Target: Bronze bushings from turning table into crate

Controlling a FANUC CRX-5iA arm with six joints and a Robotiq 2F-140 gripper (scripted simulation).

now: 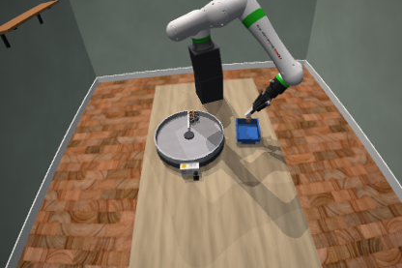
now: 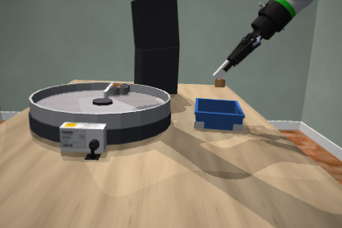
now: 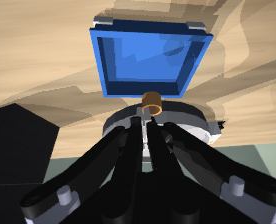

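Right now my hand is 10 mm short of the blue crate, 10 mm to the left of it and 140 mm above it.
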